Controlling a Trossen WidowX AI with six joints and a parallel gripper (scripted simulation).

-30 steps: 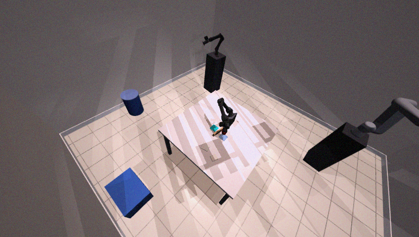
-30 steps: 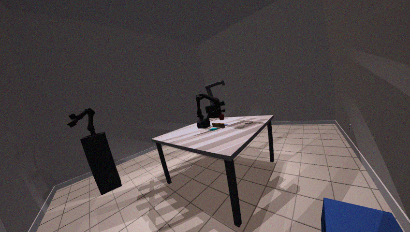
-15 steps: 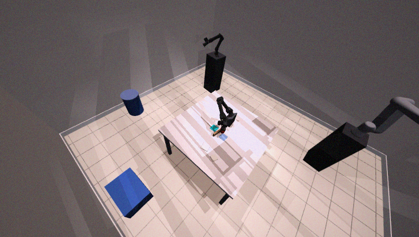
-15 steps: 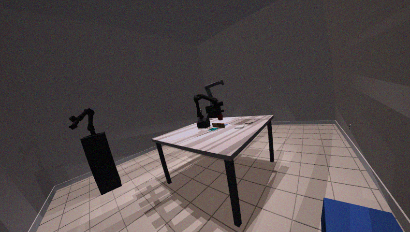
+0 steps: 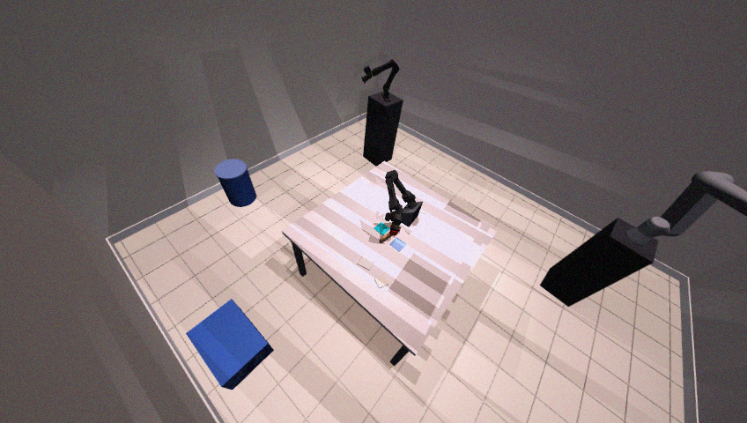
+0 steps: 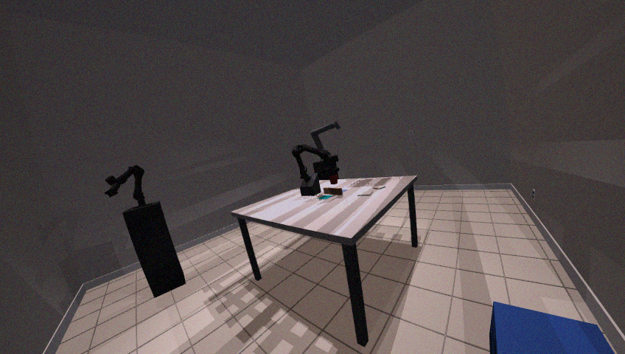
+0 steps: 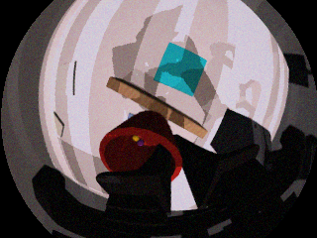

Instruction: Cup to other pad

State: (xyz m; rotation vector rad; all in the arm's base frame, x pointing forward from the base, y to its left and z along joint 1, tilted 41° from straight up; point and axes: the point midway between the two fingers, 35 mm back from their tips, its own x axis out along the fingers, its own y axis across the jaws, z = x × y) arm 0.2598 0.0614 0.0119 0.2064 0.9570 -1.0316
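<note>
My gripper tip is 13 cm above the cyan pad, 11 cm to the left of it and 1 cm short of it. Round my gripper tip: brown wooden bar 11 cm below, 2 cm ahead, 1 cm to the right; then red cup 2 cm to the left, 2 cm ahead.
</note>
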